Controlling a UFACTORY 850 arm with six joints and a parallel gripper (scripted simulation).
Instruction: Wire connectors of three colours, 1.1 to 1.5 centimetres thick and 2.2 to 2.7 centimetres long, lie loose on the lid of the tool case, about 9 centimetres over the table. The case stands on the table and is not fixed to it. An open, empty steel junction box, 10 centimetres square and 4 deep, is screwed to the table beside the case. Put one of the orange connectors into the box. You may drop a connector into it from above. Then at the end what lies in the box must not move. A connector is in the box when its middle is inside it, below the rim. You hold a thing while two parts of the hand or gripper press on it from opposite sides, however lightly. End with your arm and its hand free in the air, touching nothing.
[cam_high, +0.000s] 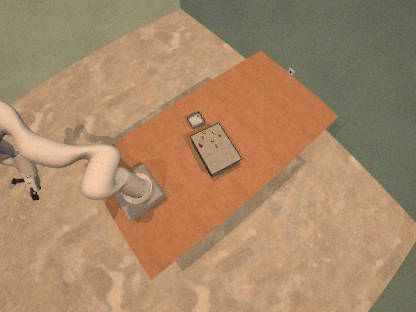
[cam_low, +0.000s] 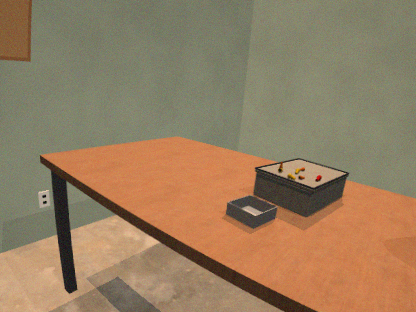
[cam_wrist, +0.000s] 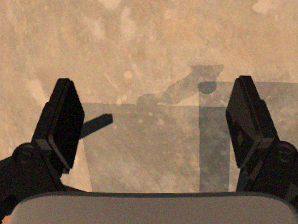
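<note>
Now: the grey tool case 1080 mm ahead of my hand, 360 mm to the right of it and 110 mm below it. Also, from my hand: red connector: 1000 mm ahead, 300 mm to the right, 80 mm below.
</note>
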